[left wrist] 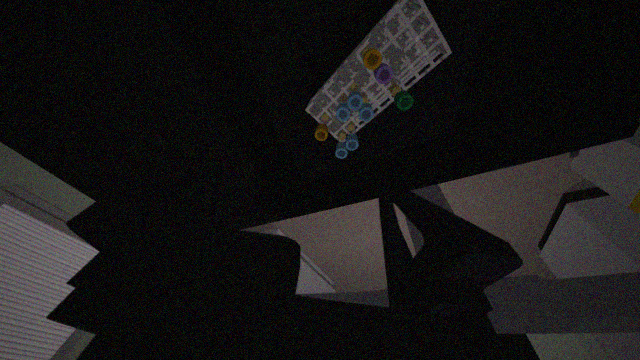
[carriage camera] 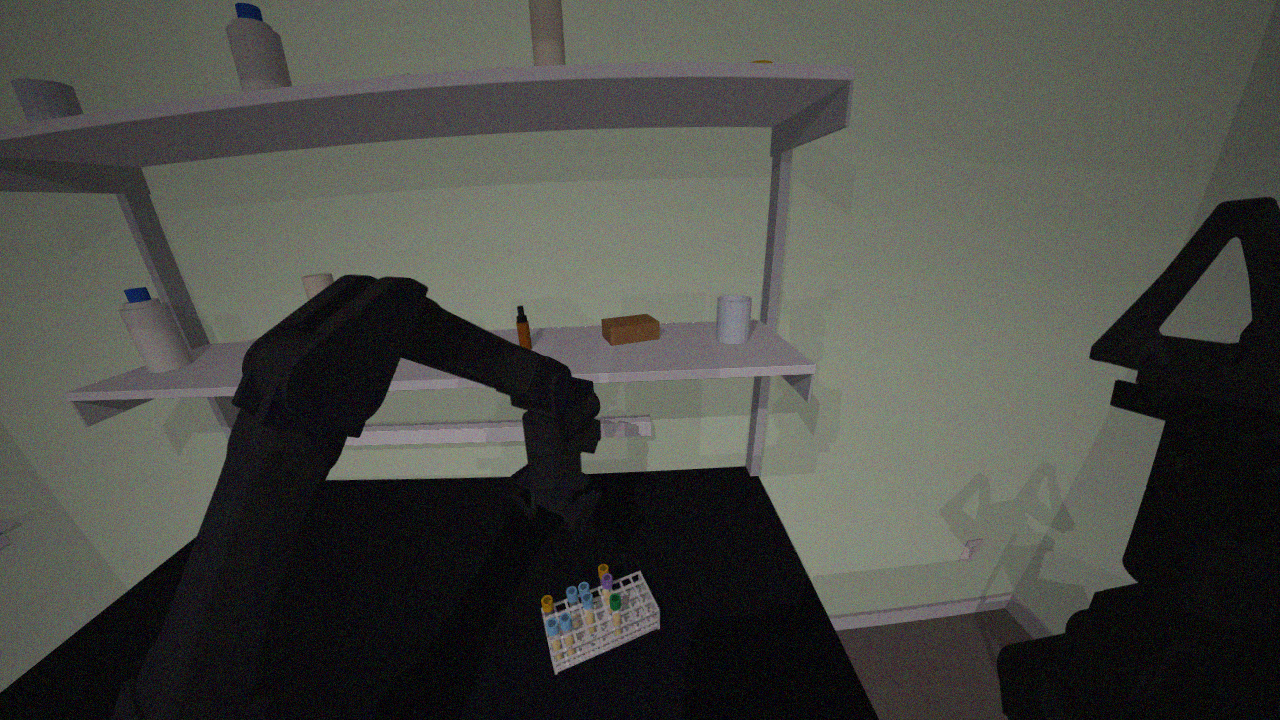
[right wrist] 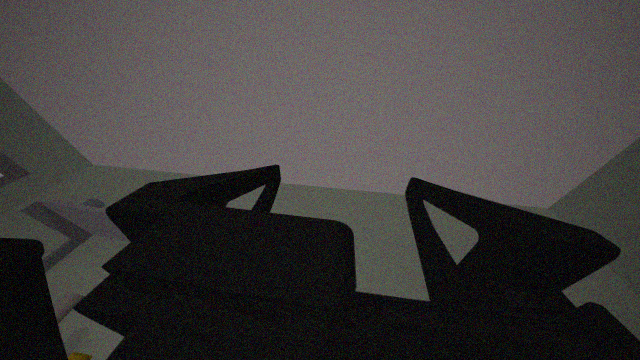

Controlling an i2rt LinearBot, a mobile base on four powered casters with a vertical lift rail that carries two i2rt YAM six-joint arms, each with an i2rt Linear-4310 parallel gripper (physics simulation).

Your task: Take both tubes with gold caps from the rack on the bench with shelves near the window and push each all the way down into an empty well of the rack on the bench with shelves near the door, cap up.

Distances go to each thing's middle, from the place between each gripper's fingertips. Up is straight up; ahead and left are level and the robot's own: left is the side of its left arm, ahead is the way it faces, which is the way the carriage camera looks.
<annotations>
My left gripper is now 230 mm above the white tube rack (carriage camera: 640,614), 60 mm to the left of it and 10 mm past it.
I see the white tube rack 690 mm below my right hand, 380 mm to the left of it and 300 mm ahead of it.
</annotations>
